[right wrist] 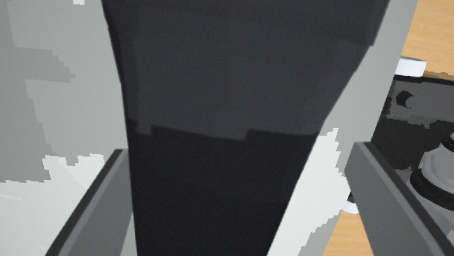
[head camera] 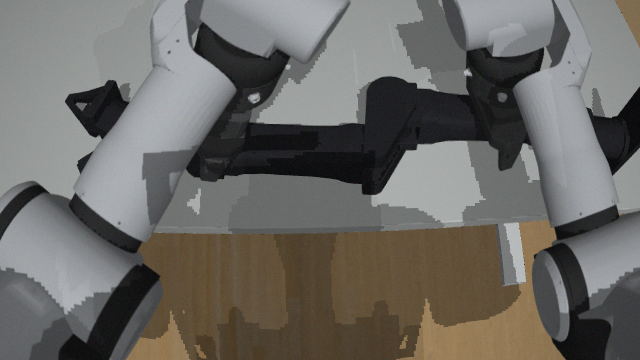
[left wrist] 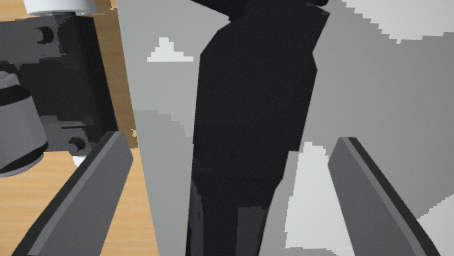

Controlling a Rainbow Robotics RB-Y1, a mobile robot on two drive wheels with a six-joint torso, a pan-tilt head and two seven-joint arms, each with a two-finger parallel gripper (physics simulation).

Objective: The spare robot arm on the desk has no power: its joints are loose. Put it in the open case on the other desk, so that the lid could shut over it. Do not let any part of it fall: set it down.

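Where they show: left gripper, fingertip midpoint: (head camera: 212, 136) (left wrist: 230, 148); right gripper, fingertip midpoint: (right wrist: 241, 160) (head camera: 492, 132); robot's base, origin of the base link: (left wrist: 96, 80).
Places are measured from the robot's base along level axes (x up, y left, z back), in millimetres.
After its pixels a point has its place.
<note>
The black spare arm (head camera: 310, 160) (left wrist: 250, 100) (right wrist: 225, 75) lies stretched across the grey desk (head camera: 325, 212) @[x 722, y -38, z -446 mm] (left wrist: 160, 90) @[x 722, y 106, z -458 mm] (right wrist: 60, 120) @[x 722, y -256, z -656 mm], with a bulky bent joint near the picture's middle. Its forked end is at the left; its other end runs out of the picture at the right. My left gripper (head camera: 220, 145) @[x 815, y 97, z -514 mm] (left wrist: 230, 148) @[x 815, y 97, z -514 mm] is open, its fingers on either side of the left link, with gaps. My right gripper (head camera: 502, 132) @[x 785, y -273, z -522 mm] (right wrist: 241, 160) @[x 785, y -273, z -522 mm] is open above the link right of the joint; the link shows between its fingers. How low the fingertips reach is hidden. The open case does not show.
The desk's front edge runs below the spare arm, with a pale desk leg (head camera: 512, 255) under it at the right. Wooden floor (head camera: 425, 270) @[x 2, y -353, z -523 mm] shows in front. A dark block with round grey parts (left wrist: 50, 95) @[x 190, y -8, z 61 mm] (right wrist: 405, 135) @[x 169, y -39, z 91 mm] stands beyond the desk edge in both wrist views.
</note>
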